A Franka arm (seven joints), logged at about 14 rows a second.
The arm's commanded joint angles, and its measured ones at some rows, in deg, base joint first. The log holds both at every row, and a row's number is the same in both.
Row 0, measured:
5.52 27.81 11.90 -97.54 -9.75 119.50 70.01
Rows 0 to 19, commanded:
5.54 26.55 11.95 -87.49 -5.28 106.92 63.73
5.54 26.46 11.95 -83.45 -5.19 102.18 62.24
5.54 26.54 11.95 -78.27 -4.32 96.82 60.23
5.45 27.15 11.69 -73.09 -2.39 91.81 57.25
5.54 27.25 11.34 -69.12 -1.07 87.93 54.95
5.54 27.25 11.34 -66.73 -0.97 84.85 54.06
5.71 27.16 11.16 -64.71 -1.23 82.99 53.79
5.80 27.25 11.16 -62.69 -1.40 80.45 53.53
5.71 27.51 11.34 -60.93 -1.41 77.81 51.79
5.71 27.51 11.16 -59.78 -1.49 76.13 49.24
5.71 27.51 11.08 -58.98 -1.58 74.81 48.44
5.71 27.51 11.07 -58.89 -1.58 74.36 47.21
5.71 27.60 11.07 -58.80 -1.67 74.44 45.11
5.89 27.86 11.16 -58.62 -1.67 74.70 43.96
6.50 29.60 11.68 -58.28 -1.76 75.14 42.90
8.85 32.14 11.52 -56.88 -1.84 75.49 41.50
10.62 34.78 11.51 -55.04 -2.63 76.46 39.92
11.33 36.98 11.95 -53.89 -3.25 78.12 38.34
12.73 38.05 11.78 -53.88 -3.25 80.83 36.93
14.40 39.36 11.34 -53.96 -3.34 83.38 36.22
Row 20, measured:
11.53 35.01 11.86 -58.97 -2.54 81.54 39.13
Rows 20 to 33, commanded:
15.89 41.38 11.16 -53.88 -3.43 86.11 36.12
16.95 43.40 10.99 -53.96 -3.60 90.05 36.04
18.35 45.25 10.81 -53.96 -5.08 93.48 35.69
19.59 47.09 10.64 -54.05 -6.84 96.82 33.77
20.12 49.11 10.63 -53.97 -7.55 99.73 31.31
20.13 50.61 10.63 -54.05 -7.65 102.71 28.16
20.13 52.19 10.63 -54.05 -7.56 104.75 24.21
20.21 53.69 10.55 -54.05 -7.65 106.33 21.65
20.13 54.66 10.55 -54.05 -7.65 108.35 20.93
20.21 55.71 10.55 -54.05 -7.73 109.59 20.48
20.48 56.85 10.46 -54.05 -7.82 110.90 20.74
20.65 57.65 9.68 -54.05 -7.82 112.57 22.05
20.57 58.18 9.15 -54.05 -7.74 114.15 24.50
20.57 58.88 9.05 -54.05 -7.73 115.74 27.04
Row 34, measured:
19.89 56.97 9.94 -57.11 -7.16 114.16 23.40
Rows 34 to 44, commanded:
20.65 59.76 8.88 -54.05 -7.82 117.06 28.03
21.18 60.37 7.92 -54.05 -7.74 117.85 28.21
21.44 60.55 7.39 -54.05 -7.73 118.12 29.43
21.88 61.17 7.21 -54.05 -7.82 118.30 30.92
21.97 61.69 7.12 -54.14 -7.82 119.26 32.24
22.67 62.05 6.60 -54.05 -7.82 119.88 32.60
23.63 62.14 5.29 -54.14 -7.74 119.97 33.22
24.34 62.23 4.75 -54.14 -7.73 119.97 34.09
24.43 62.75 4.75 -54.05 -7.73 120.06 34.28
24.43 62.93 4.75 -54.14 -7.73 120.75 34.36
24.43 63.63 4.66 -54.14 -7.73 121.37 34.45
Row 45, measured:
23.62 61.85 5.62 -56.76 -7.16 120.66 32.79
